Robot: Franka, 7 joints.
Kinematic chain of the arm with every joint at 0, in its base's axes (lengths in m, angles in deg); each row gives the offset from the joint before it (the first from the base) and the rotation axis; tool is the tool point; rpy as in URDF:
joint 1: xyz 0 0 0.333 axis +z
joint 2: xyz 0 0 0 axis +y
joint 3: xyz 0 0 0.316 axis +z
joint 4: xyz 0.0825 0 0 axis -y
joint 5: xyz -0.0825 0 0.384 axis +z
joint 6: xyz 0 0 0 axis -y
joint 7: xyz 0.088 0 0 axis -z
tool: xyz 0 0 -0.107 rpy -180 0 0
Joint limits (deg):
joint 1: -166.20..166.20
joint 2: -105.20..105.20
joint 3: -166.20..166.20
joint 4: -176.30..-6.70
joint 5: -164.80..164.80
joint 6: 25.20..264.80
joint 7: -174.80..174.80
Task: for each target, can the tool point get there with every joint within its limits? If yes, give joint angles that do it. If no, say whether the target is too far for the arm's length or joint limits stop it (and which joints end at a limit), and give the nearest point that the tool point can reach.
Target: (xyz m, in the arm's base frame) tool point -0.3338 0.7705 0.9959
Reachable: no: too far | nearest point -0.2677 0.6179 0.8646 | short by 0.212 m
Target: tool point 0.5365 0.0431 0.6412
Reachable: yes | joints 82.44 0.84 -64.95 -108.27 -111.77 65.63 -105.43
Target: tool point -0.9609 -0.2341 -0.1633
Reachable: no: too far | nearest point -0.7450 -0.1815 -0.0518 | short by 0.249 m
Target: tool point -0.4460 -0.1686 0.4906
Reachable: yes | joints 138.45 -33.84 63.80 -139.91 57.25 170.33 108.60
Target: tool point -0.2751 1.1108 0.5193
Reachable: no: too far | nearest point -0.2036 0.8219 0.4708 | short by 0.302 m
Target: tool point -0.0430 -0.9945 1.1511
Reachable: no: too far | nearest point -0.0286 -0.6622 0.8777 | short by 0.431 m
